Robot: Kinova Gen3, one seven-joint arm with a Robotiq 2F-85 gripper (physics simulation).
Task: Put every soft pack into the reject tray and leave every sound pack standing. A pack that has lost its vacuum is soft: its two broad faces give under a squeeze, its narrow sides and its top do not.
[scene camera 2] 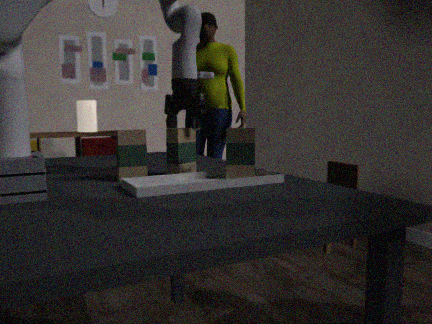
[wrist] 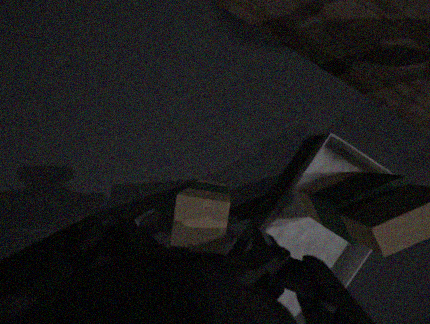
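Pixels of known places: gripper, between the fingertips: (scene camera 2: 184, 129) (wrist: 205, 228); arm's base, origin of its link: (scene camera 2: 9, 156).
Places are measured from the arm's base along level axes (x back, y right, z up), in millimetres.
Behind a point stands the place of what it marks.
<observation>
Three tan packs with green bands stand upright in the scene view. The left pack (scene camera 2: 132, 155) @[x -290, y -89, z -20 mm] and the middle pack (scene camera 2: 182, 152) @[x -434, y -100, z -19 mm] (wrist: 201, 215) @[x -459, y -145, z 49 mm] are behind the reject tray (scene camera 2: 210, 186) @[x -451, y 108, z -83 mm] (wrist: 305, 239) @[x -500, y 20, z -89 mm]. The right pack (scene camera 2: 240, 153) @[x -566, y 17, z -16 mm] (wrist: 404, 231) @[x -562, y -12, z 52 mm] appears to stand inside the white tray. My gripper (scene camera 2: 181, 129) @[x -451, y -134, z 45 mm] (wrist: 205, 228) @[x -451, y -134, z 45 mm] is open and points down at the top of the middle pack. Its fingertips reach about the pack's top edge, one at each side. Nothing is held. Whether the fingers touch the pack is too dark to tell.
A grey block-like base (scene camera 2: 22, 180) @[x -37, y 94, z -44 mm] is at the left of the dark table (scene camera 2: 210, 220) @[x -368, y 366, z -92 mm]. A person in a yellow-green top (scene camera 2: 218, 75) stands behind the table. A brown chair (scene camera 2: 343, 174) is at the right. A lit lamp (scene camera 2: 87, 116) is on a shelf unit behind.
</observation>
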